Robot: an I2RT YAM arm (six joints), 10 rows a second.
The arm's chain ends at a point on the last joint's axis. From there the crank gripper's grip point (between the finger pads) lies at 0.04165 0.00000 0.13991 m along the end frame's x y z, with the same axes.
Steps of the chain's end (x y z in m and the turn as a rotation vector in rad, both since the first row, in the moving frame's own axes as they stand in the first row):
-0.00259 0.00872 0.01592 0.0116 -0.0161 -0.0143
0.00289 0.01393 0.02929 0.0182 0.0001 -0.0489
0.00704 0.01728 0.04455 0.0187 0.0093 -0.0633
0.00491 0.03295 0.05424 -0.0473 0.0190 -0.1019
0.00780 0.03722 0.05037 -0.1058 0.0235 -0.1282
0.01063 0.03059 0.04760 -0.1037 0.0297 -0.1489
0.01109 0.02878 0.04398 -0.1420 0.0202 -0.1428
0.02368 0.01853 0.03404 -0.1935 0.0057 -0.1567
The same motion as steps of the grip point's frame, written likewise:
-0.00486 0.00651 0.01656 0.0116 -0.0161 -0.0143
0.00279 0.00935 0.02924 0.0182 0.0001 -0.0489
0.00817 0.01199 0.04411 0.0187 0.0093 -0.0633
0.00768 0.03516 0.05337 -0.0473 0.0190 -0.1019
0.01167 0.04638 0.04886 -0.1058 0.0235 -0.1282
0.01536 0.03848 0.04588 -0.1037 0.0297 -0.1489
0.01488 0.04234 0.04213 -0.1420 0.0202 -0.1428
0.02607 0.03878 0.03183 -0.1935 0.0057 -0.1567

